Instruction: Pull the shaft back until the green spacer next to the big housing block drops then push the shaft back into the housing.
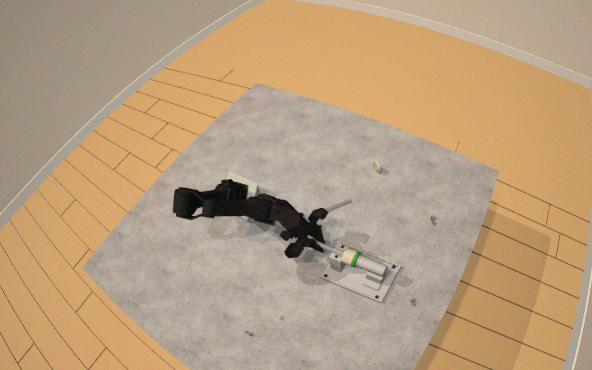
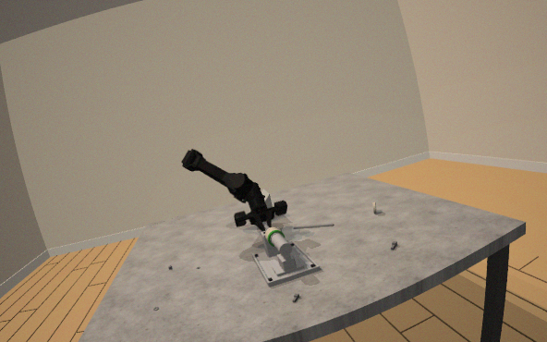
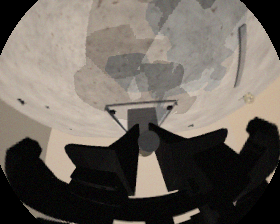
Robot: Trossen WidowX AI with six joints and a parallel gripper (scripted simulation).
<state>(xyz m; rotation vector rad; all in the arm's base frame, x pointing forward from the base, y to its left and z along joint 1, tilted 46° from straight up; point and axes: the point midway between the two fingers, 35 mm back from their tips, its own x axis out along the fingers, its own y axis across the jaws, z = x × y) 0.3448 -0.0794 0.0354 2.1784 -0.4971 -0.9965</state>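
The shaft lies 40 mm ahead of my gripper tip and 20 mm above it. The rest, counted from my gripper tip: thin grey rod 70 mm behind, 190 mm to the left, 50 mm below; beige spacer 100 mm ahead, 10 mm to the right, 20 mm above; green spacer 120 mm ahead, 10 mm to the right, 20 mm above.
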